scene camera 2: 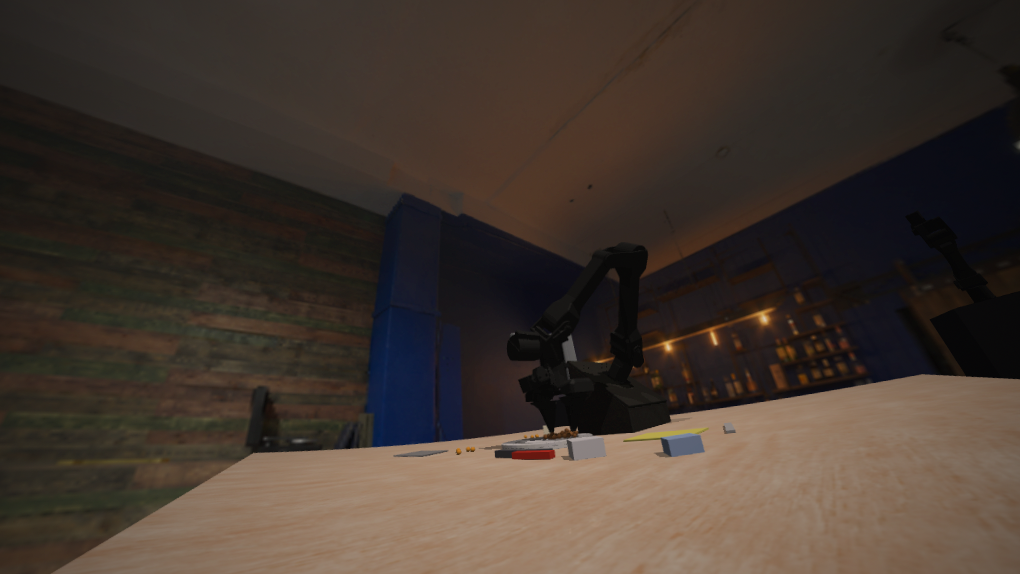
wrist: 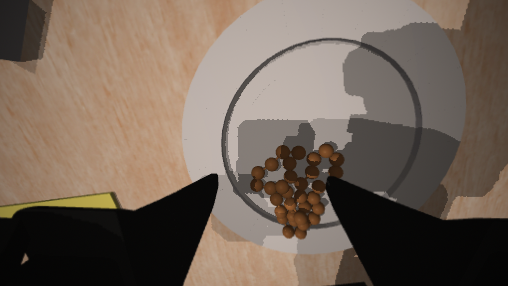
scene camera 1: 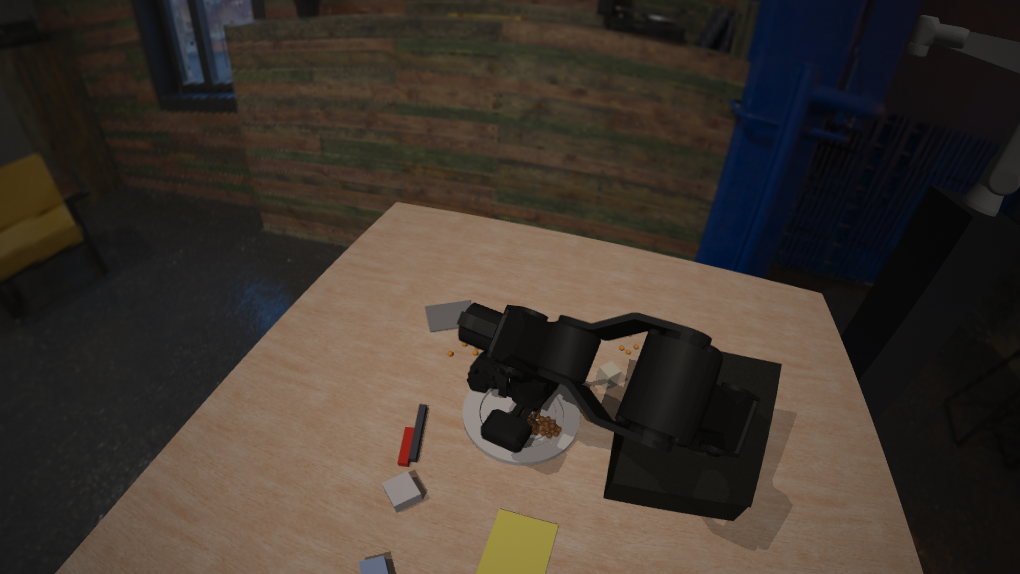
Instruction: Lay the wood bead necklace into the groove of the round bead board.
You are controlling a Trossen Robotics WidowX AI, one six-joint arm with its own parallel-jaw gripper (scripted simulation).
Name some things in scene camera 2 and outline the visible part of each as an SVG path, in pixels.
My gripper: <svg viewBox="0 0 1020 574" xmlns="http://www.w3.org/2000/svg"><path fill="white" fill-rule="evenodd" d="M543 360L540 362L540 367L533 369L533 375L518 379L523 394L526 393L526 402L533 402L530 404L539 409L548 426L548 431L552 433L555 427L557 401L550 400L553 400L553 397L556 395L565 394L564 397L559 399L565 405L570 430L576 431L586 397L588 397L586 393L594 391L593 381L590 378L568 380L566 368L570 366L569 363L564 362L563 358Z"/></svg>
A grey cube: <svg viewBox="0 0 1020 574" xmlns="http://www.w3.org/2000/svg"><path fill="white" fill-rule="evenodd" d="M603 437L593 436L567 439L568 456L574 461L606 457Z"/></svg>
A blue-grey block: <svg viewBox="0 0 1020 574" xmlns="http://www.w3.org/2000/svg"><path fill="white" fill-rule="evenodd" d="M705 451L701 435L684 433L682 435L660 437L663 452L671 457L703 453Z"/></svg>
